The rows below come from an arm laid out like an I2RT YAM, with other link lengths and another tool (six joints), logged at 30 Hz.
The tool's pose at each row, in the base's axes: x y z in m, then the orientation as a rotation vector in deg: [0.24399, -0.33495, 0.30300, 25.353, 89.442, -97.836]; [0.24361, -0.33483, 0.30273, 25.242, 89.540, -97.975]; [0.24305, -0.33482, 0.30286, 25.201, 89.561, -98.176]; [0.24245, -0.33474, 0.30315, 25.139, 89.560, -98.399]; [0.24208, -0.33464, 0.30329, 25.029, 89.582, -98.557]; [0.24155, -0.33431, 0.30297, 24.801, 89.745, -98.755]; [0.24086, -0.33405, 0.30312, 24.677, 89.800, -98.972]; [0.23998, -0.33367, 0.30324, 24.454, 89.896, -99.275]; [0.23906, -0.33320, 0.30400, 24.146, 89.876, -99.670]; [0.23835, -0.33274, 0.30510, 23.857, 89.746, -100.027]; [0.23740, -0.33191, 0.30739, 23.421, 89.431, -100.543]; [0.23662, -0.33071, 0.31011, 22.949, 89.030, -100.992]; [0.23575, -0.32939, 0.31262, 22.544, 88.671, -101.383]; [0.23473, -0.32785, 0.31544, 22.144, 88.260, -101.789]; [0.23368, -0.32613, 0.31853, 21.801, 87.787, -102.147]
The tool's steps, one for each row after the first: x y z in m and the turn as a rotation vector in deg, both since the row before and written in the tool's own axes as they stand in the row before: [0.00040, -0.00009, -0.00026, 0.001, 0.019, -0.182]; [0.00027, -0.00049, -0.00012, 0.093, 0.028, -0.160]; [0.00016, -0.00063, -0.00016, 0.109, 0.007, -0.172]; [0.00011, -0.00036, -0.00015, 0.046, -0.022, -0.158]; [0.00047, -0.00015, -0.00050, -0.031, -0.001, -0.297]; [0.00027, -0.00059, -0.00038, 0.061, 0.002, -0.219]; [0.00039, -0.00070, -0.00054, 0.060, -0.015, -0.334]; [-0.00005, -0.00117, -0.00051, 0.138, -0.117, -0.373]; [-0.00041, -0.00127, -0.00039, 0.171, -0.178, -0.290]; [-0.00116, -0.00228, -0.00055, 0.299, -0.342, -0.367]; [-0.00166, -0.00247, -0.00075, 0.289, -0.428, -0.298]; [-0.00150, -0.00240, -0.00091, 0.259, -0.373, -0.254]; [-0.00166, -0.00273, -0.00106, 0.293, -0.396, -0.240]; [-0.00188, -0.00296, -0.00115, 0.313, -0.407, -0.159]
